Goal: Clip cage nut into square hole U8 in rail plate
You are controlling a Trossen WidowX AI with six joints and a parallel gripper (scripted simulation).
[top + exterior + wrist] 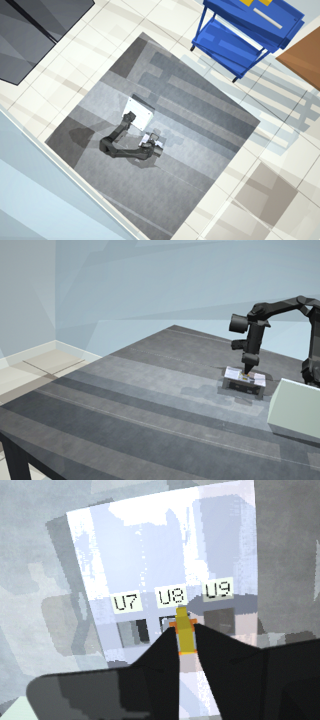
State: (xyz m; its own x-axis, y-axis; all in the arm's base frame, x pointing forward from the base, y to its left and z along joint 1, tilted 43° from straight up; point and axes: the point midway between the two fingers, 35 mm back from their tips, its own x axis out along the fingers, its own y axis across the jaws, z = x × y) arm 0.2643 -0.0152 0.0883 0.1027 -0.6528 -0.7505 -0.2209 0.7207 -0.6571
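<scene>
The cage nut is 10 mm below my gripper tip.
</scene>
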